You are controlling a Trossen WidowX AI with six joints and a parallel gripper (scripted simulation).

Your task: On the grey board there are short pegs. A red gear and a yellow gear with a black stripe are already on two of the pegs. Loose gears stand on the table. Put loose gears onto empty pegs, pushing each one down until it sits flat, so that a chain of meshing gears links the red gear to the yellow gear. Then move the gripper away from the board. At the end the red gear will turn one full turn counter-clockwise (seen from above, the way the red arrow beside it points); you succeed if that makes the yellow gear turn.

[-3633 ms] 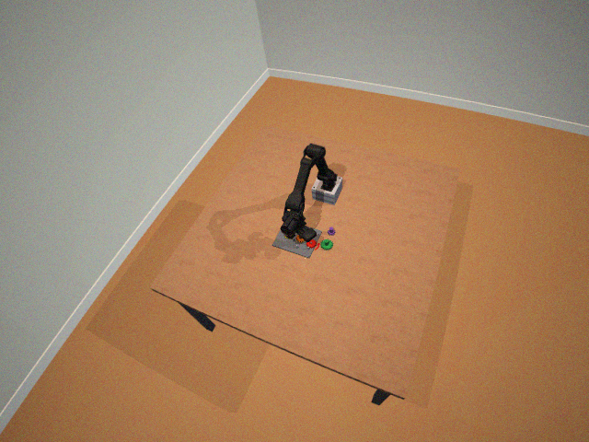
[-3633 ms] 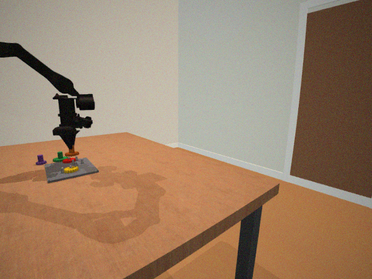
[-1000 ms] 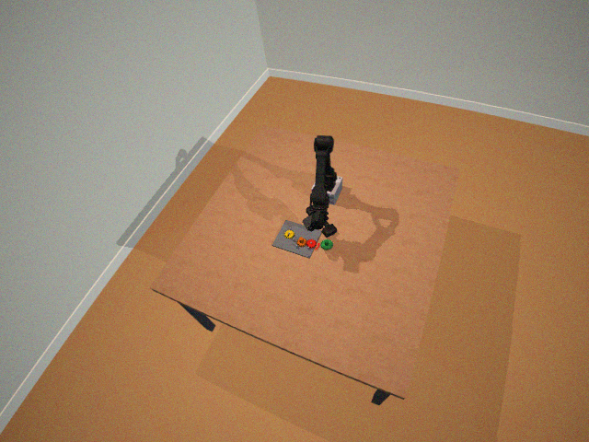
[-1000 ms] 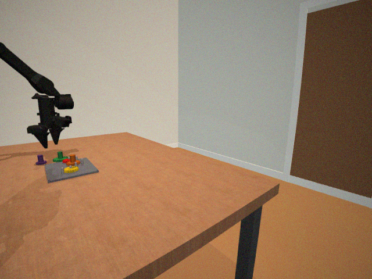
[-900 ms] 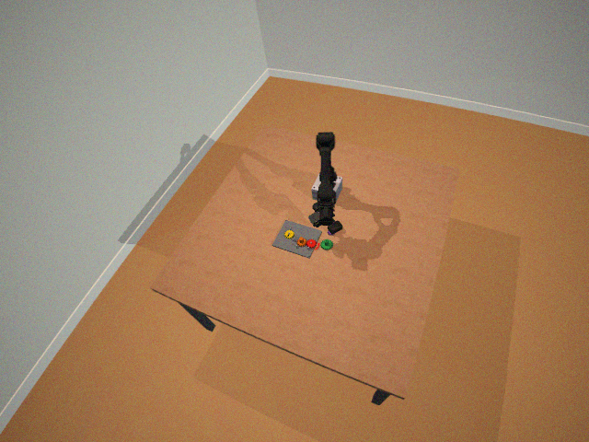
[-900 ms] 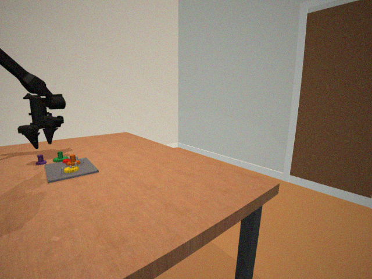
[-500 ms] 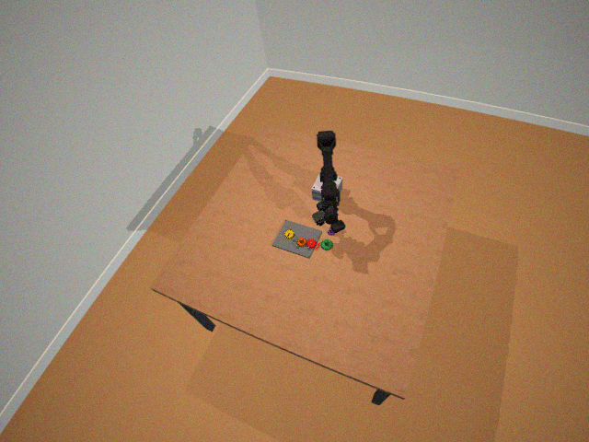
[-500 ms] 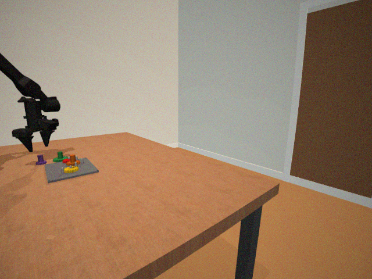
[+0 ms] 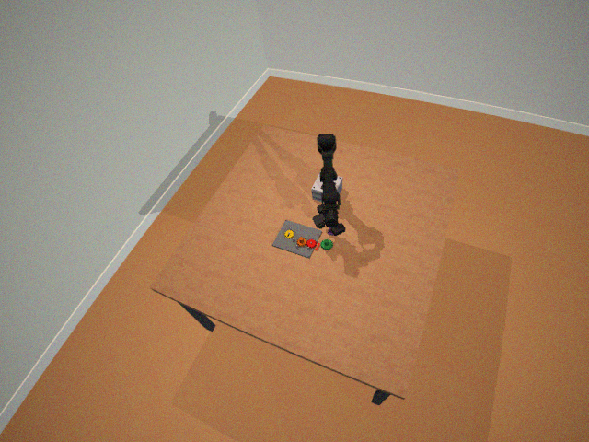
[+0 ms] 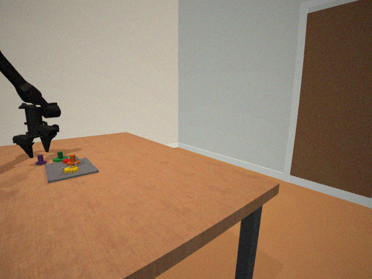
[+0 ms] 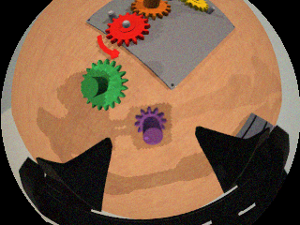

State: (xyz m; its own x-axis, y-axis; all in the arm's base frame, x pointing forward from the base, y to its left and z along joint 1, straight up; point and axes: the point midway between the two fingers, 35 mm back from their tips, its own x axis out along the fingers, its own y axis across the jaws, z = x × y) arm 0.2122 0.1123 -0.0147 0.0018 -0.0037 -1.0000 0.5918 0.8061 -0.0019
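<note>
The purple gear lies 30 mm below my gripper tip. The rest, counted from my gripper tip: red arrow: 110 mm ahead, 30 mm to the right, 30 mm below; red gear: 110 mm ahead, 60 mm to the right, 30 mm below; green gear: 80 mm ahead, 10 mm to the left, 30 mm below.
</note>
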